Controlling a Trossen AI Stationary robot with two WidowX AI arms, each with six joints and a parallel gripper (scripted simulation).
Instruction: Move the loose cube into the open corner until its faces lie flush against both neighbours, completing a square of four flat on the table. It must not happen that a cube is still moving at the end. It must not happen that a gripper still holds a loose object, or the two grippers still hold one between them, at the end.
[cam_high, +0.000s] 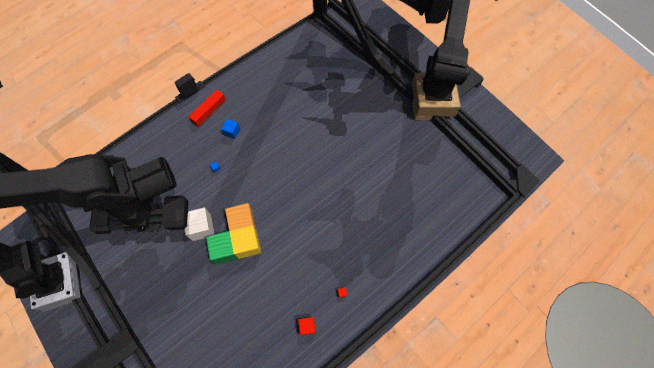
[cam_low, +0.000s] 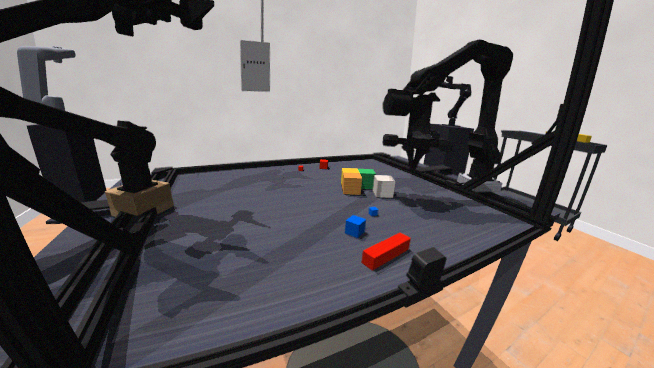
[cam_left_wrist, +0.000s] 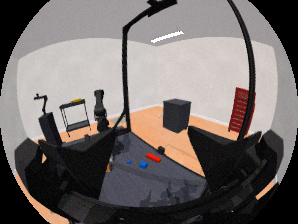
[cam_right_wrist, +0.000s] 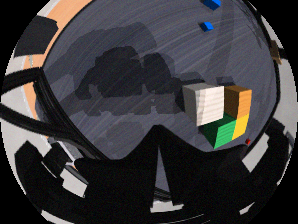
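Right now the white cube is 80 mm to the left of my right hand, 80 mm below it and 20 mm ahead of it. The rest, counted from my right hand: green cube: 100 mm to the left, 90 mm ahead, 80 mm below; then orange cube: 160 mm to the left, 80 mm below, 50 mm ahead; then yellow cube: 150 mm to the left, 100 mm ahead, 80 mm below.
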